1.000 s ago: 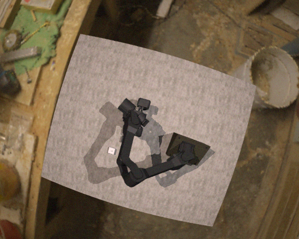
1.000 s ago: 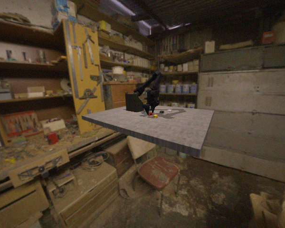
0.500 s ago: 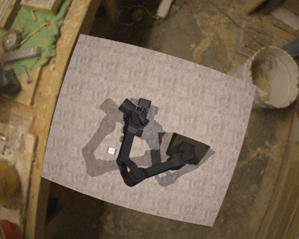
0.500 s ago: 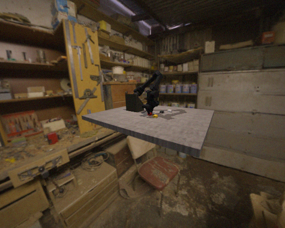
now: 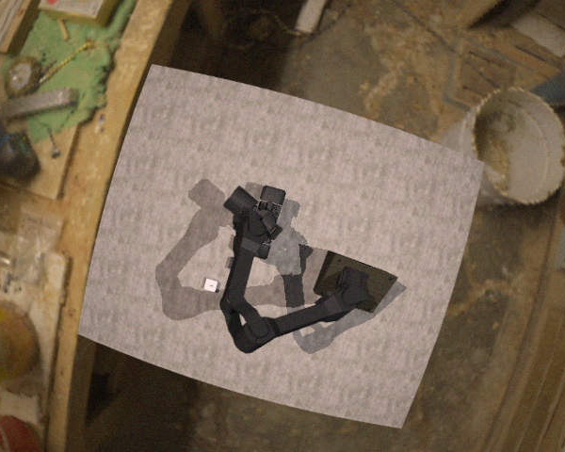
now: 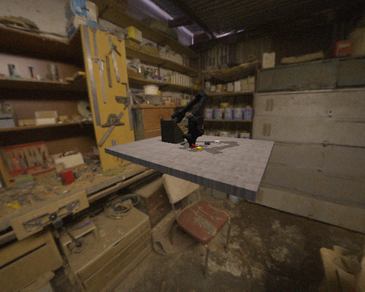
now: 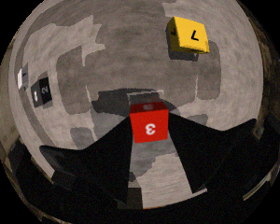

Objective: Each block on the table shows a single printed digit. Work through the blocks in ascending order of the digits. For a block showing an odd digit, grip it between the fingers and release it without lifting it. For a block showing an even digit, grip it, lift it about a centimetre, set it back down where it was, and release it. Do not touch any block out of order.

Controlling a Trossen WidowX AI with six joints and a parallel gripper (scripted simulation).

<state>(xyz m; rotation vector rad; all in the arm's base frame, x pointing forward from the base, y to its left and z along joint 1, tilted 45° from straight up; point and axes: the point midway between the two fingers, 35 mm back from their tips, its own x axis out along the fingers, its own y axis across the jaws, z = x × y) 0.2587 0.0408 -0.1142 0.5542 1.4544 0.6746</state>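
The red block lies right at my gripper tip. The rest, counted from my gripper tip: white block (220 mm to the left, 90 mm ahead); yellow block (80 mm ahead, 40 mm to the right); dark block (140 mm to the left, 40 mm ahead).
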